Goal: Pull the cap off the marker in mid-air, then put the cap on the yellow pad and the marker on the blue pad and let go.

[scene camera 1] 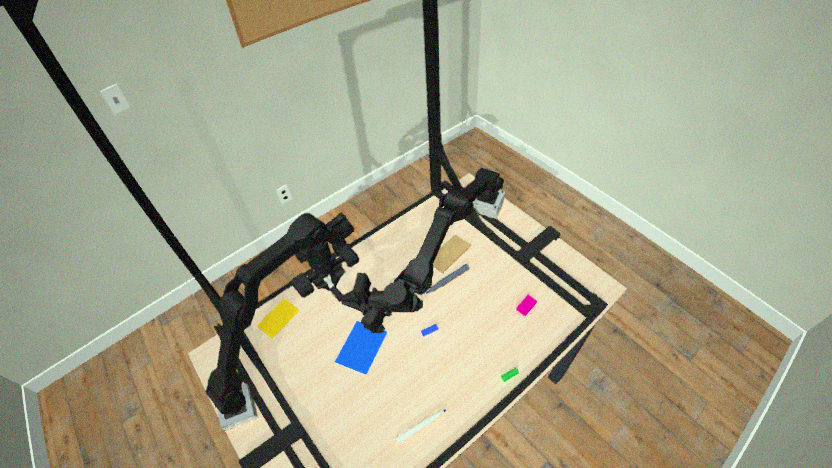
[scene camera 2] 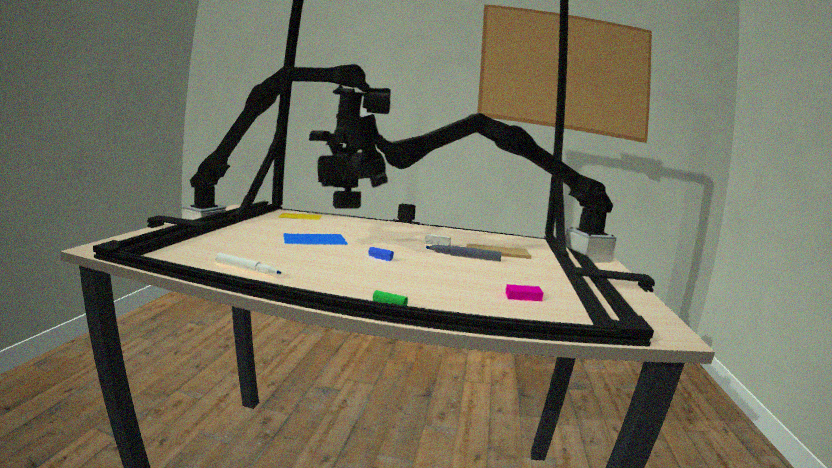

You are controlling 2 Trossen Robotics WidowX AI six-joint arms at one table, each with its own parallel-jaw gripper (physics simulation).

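Places are measured from the left arm's base along level axes (x left, y back, z up), in centimetres.
Pixels of known places: left gripper, between the fingertips: (scene camera 1: pixel 340 300); right gripper, between the fingertips: (scene camera 1: pixel 331 287); left arm's base, origin of its link: (scene camera 1: pixel 488 196) (scene camera 2: pixel 591 232); right arm's base, origin of its link: (scene camera 1: pixel 233 404) (scene camera 2: pixel 204 206).
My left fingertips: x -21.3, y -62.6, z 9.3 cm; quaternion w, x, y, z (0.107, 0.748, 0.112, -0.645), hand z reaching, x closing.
Ahead of a thing's pixels: the offset from my left fingertips to its middle.
The marker {dx -6.2, dy +3.3, dz +0.2 cm} (scene camera 1: pixel 328 282) is held in mid-air above the back of the table; a short pale stretch of it shows, with a dark cap end towards the left gripper. My right gripper (scene camera 1: pixel 326 281) (scene camera 2: pixel 342 146) is shut on the marker. My left gripper (scene camera 1: pixel 342 297) is closed around the cap end; in scene camera 2 its fingers are hidden behind its own wrist. The yellow pad {dx -23.2, dy -7.5, dz -15.9 cm} (scene camera 1: pixel 278 318) (scene camera 2: pixel 299 215) lies at the back left. The blue pad {dx +6.2, dy -4.4, dz -15.9 cm} (scene camera 1: pixel 359 349) (scene camera 2: pixel 314 238) lies in front of it, partly under the left arm's wrist in scene camera 1.
A grey pen {dx +20.2, dy +27.2, dz -14.8 cm} (scene camera 1: pixel 456 274) (scene camera 2: pixel 471 252) and a tan pad {dx +16.5, dy +37.9, dz -15.6 cm} (scene camera 1: pixel 453 253) (scene camera 2: pixel 514 252) lie back right. A blue piece {dx +22.6, dy +8.5, dz -14.9 cm} (scene camera 1: pixel 429 330) (scene camera 2: pixel 381 253) lies mid-table. A green piece {dx +49.0, dy +4.6, dz -14.9 cm} (scene camera 1: pixel 509 374) (scene camera 2: pixel 390 298), a magenta block {dx +46.7, dy +28.3, dz -15.2 cm} (scene camera 1: pixel 526 305) (scene camera 2: pixel 524 292) and a white pen {dx +32.6, dy -18.0, dz -15.0 cm} (scene camera 1: pixel 420 426) (scene camera 2: pixel 241 263) lie nearer the front.
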